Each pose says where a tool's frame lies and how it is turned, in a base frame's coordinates. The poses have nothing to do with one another.
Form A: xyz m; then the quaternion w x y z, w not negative.
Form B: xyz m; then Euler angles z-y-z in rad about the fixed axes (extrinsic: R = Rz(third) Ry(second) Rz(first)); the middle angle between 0 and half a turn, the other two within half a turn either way. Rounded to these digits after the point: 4 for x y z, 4 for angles.
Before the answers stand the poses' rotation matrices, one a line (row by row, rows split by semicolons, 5 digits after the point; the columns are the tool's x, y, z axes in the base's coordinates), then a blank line. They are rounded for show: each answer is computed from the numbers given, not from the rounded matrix.
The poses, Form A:
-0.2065 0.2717 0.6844 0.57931 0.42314 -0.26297 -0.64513
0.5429 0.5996 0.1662 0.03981 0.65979 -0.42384 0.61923
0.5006 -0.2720 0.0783 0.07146 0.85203 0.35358 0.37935
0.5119 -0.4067 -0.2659 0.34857 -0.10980 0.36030 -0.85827
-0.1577 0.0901 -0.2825 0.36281 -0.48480 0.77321 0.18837
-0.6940 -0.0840 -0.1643 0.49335 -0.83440 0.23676 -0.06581
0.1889 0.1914 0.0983 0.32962 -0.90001 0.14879 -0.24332
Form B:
0.02930 0.52492 -0.85065; -0.97001 -0.19049 -0.15096; -0.24128 0.82956 0.50360
-0.12618 -0.60860 0.78338; -0.50999 -0.63755 -0.57744; 0.85087 -0.47238 -0.22993
0.46214 0.54831 0.69698; 0.65675 -0.73975 0.14649; 0.59591 0.39004 -0.70197
-0.73289 0.51921 0.43966; -0.67746 -0.49737 -0.54192; -0.06270 -0.69501 0.71626
-0.26668 -0.88639 0.37841; -0.61302 0.45897 0.64308; -0.74370 -0.06048 -0.66577
0.87923 -0.33017 0.34343; -0.46004 -0.40110 0.79214; -0.12379 -0.85446 -0.50455
0.83732 -0.10742 0.53606; -0.42823 -0.73843 0.52091; 0.33989 -0.66572 -0.66430

-0.2065 0.2717 0.6844 1.2878 1.0430 -2.9660
0.5429 0.5996 0.1662 -2.6348 1.8028 -0.6352
0.5006 -0.2720 0.0783 2.5620 2.3490 0.2072
0.5119 -0.4067 -0.2659 -1.4808 0.7724 -0.8892
-0.1577 0.0901 -0.2825 -0.0811 2.2993 1.0389
-0.6940 -0.0840 -0.1643 -1.4269 2.0997 1.1617
0.1889 0.1914 0.0983 -2.0429 2.2973 0.7711

